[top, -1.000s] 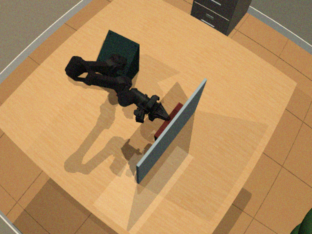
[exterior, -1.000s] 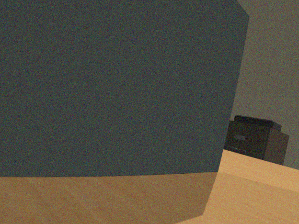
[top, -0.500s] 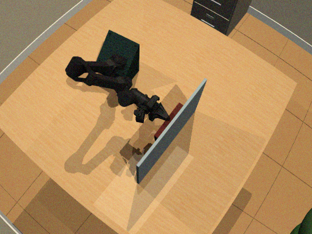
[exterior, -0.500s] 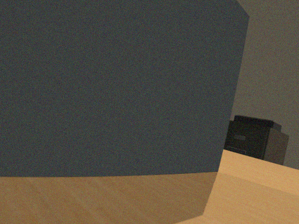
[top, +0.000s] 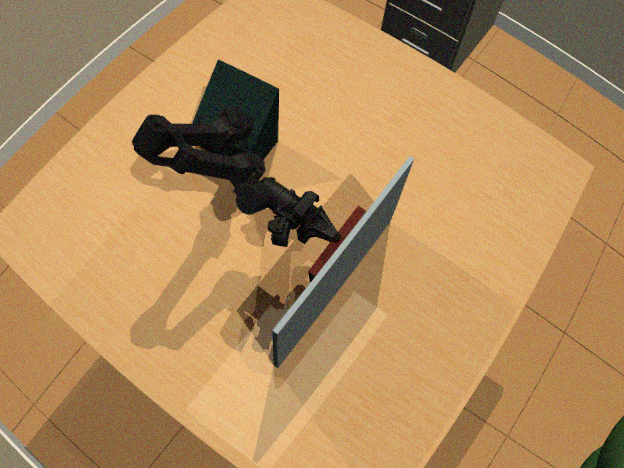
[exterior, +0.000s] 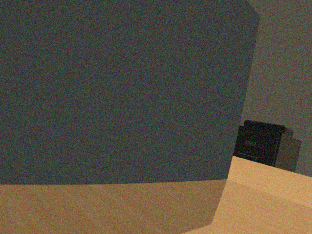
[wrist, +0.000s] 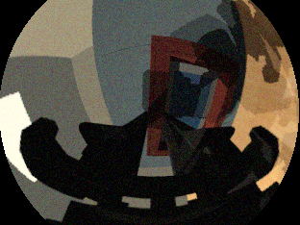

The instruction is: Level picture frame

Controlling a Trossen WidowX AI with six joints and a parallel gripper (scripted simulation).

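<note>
Right now the red picture frame is 10 mm ahead of my gripper tip and 50 mm below it. The rest, counted from my gripper tip: grey wall panel (20 mm ahead, 20 mm to the right, 70 mm below).
</note>
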